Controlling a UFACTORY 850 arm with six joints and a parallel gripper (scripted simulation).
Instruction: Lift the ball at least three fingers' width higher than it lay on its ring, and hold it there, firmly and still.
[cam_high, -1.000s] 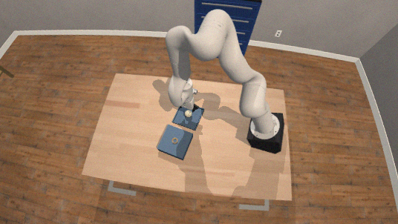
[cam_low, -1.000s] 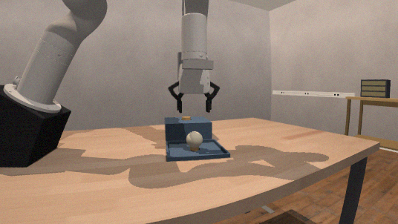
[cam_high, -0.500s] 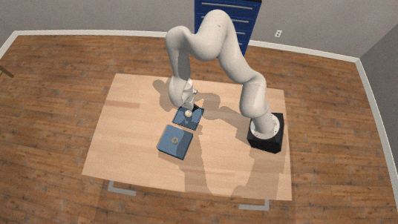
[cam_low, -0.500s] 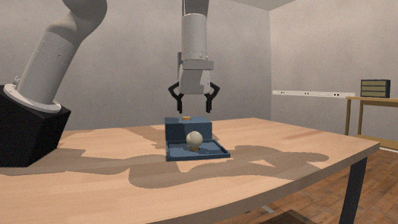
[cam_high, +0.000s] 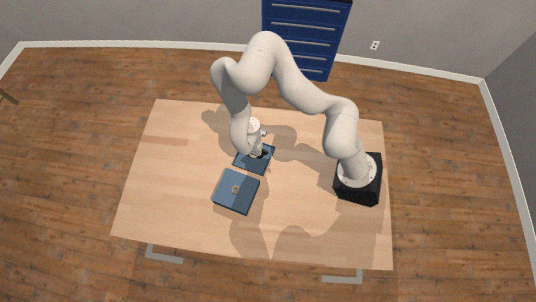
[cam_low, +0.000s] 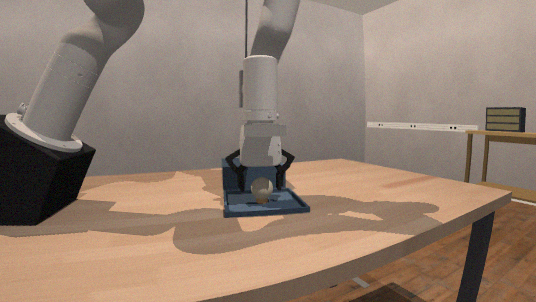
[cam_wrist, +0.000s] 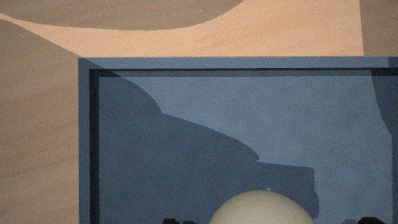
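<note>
The cream ball lies 1 cm below my hand. The rest, counted from my hand: flat blue tray (4 cm below).
</note>
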